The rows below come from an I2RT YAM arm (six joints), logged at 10 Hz.
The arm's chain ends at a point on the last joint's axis. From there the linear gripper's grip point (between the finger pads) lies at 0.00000 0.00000 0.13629 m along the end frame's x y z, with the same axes.
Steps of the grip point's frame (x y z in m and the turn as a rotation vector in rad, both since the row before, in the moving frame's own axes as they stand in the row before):
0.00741, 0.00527, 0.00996, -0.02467, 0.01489, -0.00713
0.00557, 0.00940, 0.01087, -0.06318, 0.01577, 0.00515
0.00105, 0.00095, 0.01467, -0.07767, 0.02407, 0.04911
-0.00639, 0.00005, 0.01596, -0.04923, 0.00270, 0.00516
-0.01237, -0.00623, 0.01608, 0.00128, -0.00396, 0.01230
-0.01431, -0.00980, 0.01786, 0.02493, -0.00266, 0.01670
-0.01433, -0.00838, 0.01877, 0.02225, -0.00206, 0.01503
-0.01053, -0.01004, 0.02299, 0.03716, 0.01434, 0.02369
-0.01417, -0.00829, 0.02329, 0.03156, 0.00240, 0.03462
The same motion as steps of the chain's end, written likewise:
0.00537, 0.00192, 0.01002, -0.02467, 0.01489, -0.00713
0.00344, 0.00079, 0.01116, -0.06318, 0.01577, 0.00515
-0.00197, -0.00970, 0.01512, -0.07767, 0.02407, 0.04911
-0.00674, -0.00666, 0.01613, -0.04923, 0.00270, 0.00516
-0.01183, -0.00605, 0.01608, 0.00128, -0.00396, 0.01230
-0.01398, -0.00640, 0.01790, 0.02493, -0.00266, 0.01670
-0.01407, -0.00535, 0.01880, 0.02225, -0.00206, 0.01503
-0.01254, -0.00500, 0.02310, 0.03716, 0.01434, 0.02369
-0.01457, -0.00400, 0.02336, 0.03156, 0.00240, 0.03462

